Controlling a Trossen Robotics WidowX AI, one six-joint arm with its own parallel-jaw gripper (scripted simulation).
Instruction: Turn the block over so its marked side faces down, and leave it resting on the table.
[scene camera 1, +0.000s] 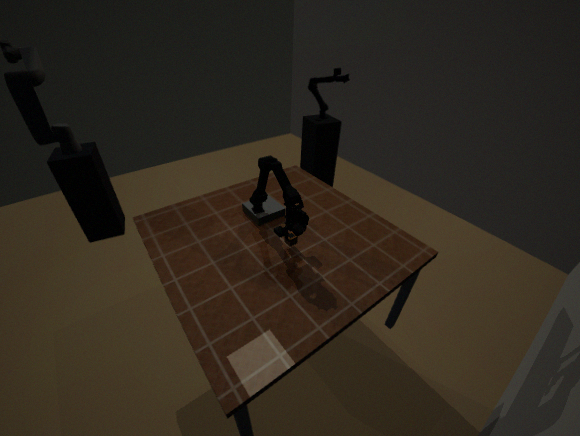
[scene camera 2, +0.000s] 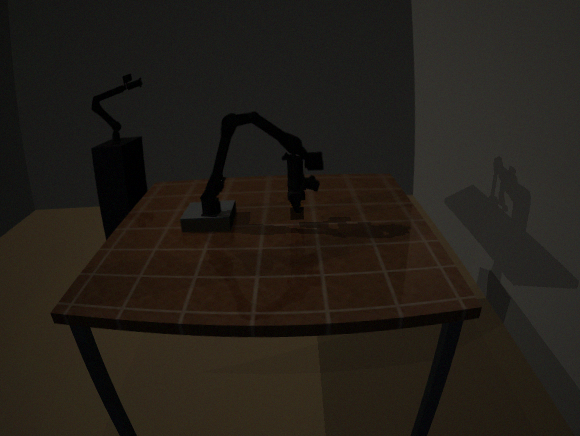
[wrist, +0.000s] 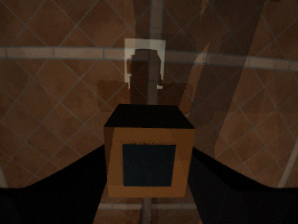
Note:
My gripper holds a block.
My gripper is seen too in the wrist view.

